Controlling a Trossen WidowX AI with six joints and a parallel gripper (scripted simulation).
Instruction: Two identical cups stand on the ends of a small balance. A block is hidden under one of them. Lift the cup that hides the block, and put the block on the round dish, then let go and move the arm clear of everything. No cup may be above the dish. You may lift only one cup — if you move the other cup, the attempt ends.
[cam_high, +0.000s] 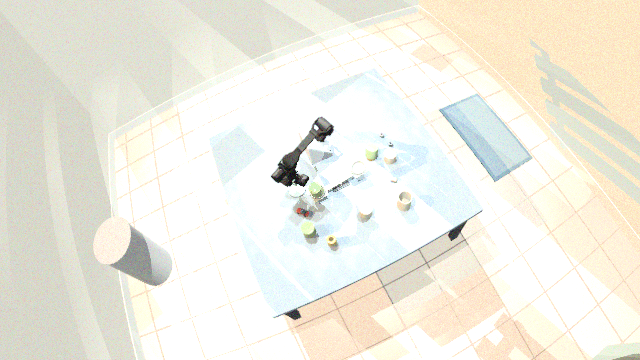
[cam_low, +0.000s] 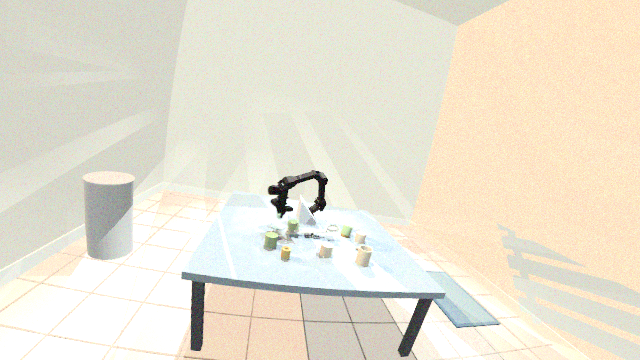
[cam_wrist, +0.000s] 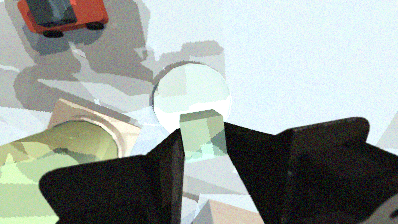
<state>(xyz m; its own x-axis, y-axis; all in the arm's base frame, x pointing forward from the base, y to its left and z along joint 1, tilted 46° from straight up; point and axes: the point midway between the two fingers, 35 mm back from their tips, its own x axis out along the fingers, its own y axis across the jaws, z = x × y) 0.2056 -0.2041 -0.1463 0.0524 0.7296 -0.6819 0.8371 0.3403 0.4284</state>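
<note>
Now: gripper tip 7 cm above the round dish. From my gripper tip the other things lie so: red toy car (15 cm ahead, 6 cm below, 4 cm to the right); orange ring (47 cm to the left, 6 cm below, 3 cm ahead); balance beam (22 cm to the left, 10 cm ahead, 3 cm below).
</note>
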